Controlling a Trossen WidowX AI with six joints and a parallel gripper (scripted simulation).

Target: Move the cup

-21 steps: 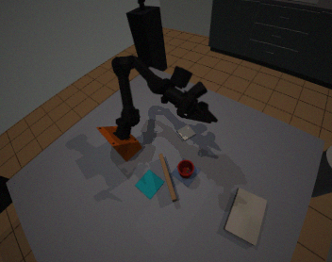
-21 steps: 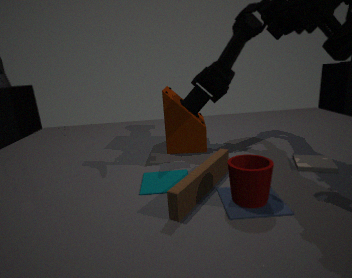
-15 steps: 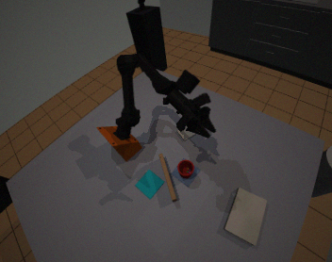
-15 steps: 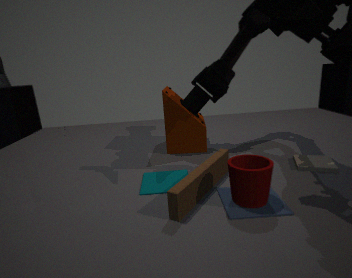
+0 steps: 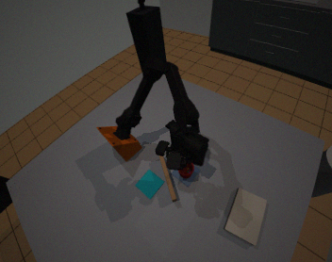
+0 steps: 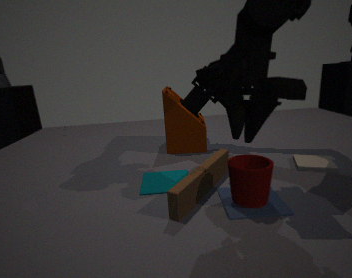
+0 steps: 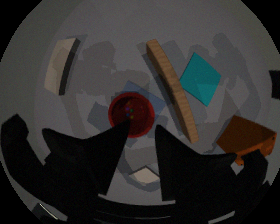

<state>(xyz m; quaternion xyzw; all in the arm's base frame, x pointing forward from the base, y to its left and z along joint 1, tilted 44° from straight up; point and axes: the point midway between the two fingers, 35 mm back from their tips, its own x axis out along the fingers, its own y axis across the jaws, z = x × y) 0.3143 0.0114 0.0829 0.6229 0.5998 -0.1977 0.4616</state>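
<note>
The red cup lies 20 mm ahead of my gripper tip, 10 mm to the left of it and 70 mm below it. Round my gripper tip: small pale tile: 110 mm behind, 200 mm to the left, 100 mm below; wooden bar: 30 mm behind, 60 mm to the right, 90 mm below; teal pad: 90 mm behind, 140 mm to the right, 110 mm below.
</note>
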